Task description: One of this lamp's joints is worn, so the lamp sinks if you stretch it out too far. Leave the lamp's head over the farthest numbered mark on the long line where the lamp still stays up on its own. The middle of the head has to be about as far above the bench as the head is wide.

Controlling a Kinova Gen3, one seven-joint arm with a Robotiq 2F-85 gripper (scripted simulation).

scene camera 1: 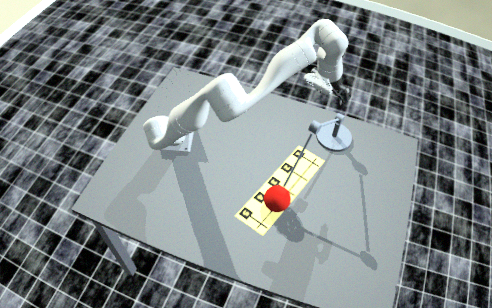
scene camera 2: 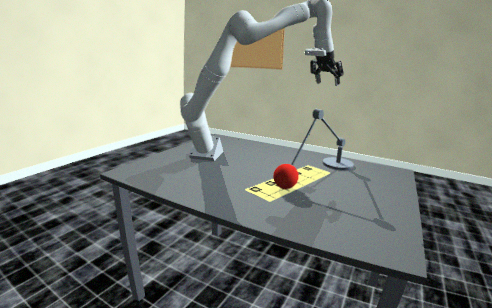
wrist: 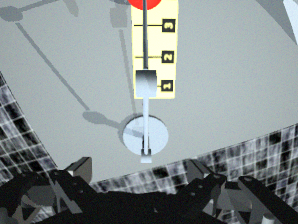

Labels:
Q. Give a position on a round grey base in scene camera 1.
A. At 333,141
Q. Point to a round grey base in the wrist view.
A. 133,135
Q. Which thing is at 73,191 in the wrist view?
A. The gripper.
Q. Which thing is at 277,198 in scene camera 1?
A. A lamp head.

